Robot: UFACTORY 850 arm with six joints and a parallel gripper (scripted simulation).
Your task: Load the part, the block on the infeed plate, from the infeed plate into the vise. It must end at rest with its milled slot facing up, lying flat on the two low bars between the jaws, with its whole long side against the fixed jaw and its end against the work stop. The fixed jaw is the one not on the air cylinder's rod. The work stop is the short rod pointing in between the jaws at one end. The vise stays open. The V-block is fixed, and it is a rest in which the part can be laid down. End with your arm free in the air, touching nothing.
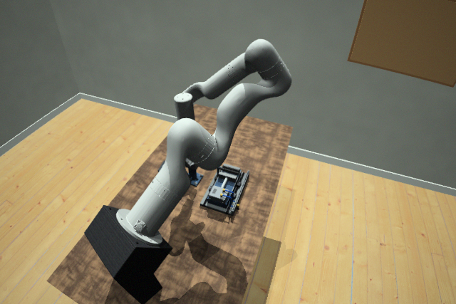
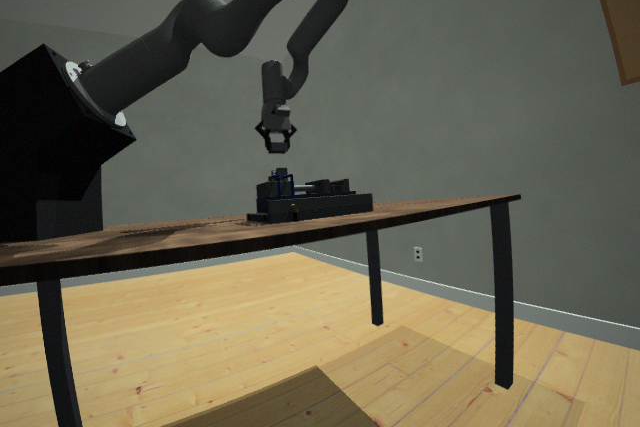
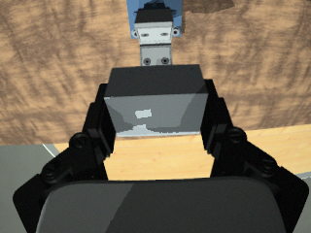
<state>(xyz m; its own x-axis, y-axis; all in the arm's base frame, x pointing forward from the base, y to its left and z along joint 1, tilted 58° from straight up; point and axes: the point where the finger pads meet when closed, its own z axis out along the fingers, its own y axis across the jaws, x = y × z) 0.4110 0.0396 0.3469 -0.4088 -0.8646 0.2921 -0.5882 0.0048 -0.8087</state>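
The part lies 20 mm below my hand. Round my hand: cylinder rod 170 mm below, 160 mm to the right, 120 mm behind; work stop 170 mm to the right, 160 mm below, 20 mm behind; V-block post 190 mm below.
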